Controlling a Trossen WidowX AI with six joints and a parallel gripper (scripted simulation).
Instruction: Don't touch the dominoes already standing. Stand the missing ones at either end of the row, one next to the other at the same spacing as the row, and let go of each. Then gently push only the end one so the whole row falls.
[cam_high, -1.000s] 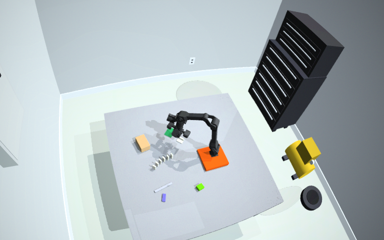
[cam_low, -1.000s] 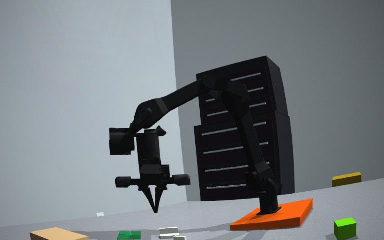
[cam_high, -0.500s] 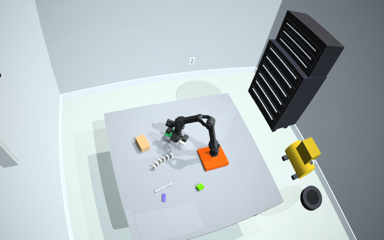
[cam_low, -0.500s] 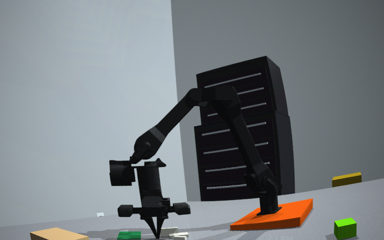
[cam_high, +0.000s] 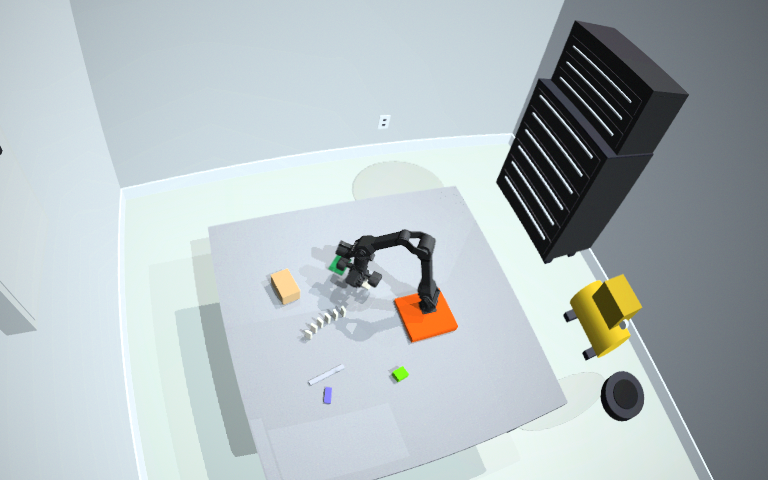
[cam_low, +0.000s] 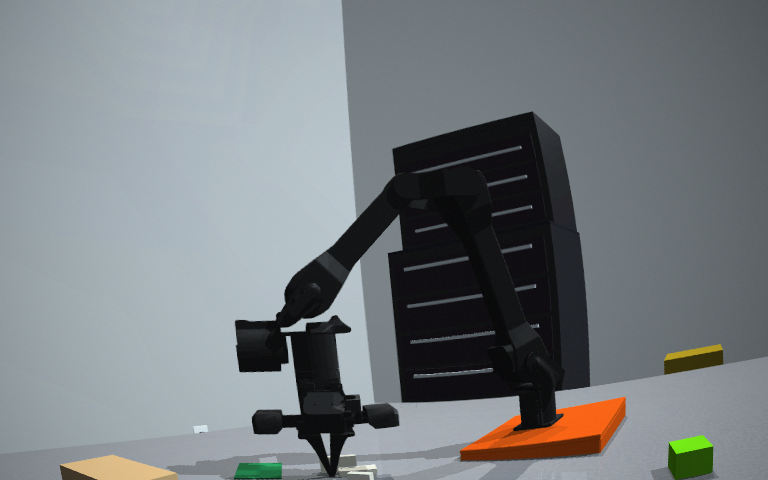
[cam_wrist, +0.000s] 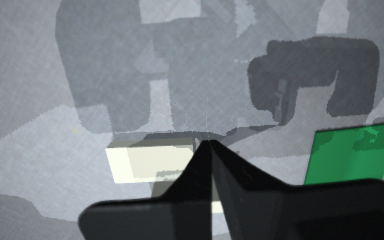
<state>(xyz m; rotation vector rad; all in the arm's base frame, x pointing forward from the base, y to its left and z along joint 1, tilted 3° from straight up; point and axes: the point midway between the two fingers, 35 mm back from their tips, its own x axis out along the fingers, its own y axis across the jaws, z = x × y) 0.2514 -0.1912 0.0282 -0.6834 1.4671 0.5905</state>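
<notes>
Now: gripper tip 5 cm short of the green tile and 10 cm to the left of it. From my gripper tip the other things lie so: tan block 31 cm ahead, 1 cm to the right, 3 cm above; then green cube 4 cm behind, 46 cm to the left, 1 cm above; then thin strip 23 cm ahead, 40 cm to the left.
</notes>
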